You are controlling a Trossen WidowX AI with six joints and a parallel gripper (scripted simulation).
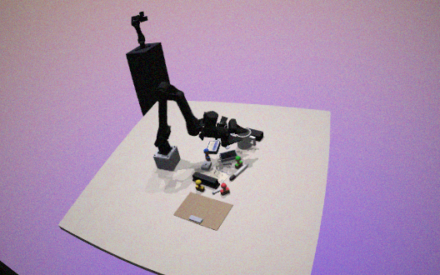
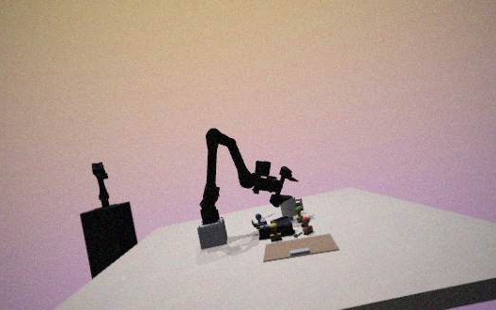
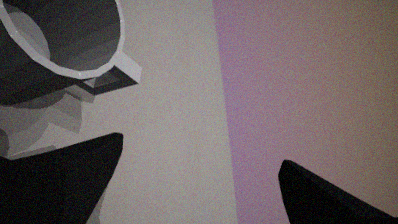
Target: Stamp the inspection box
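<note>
My gripper tip is 10 mm past the green-knobbed stamp, 90 mm to the left of it and 110 mm above it. From my gripper tip the other things lie so: white mug (30 mm behind, 80 mm to the left, 100 mm below); black ink pad (90 mm behind, 40 mm to the right, 130 mm below); marker (150 mm to the right, 130 mm below).
</note>
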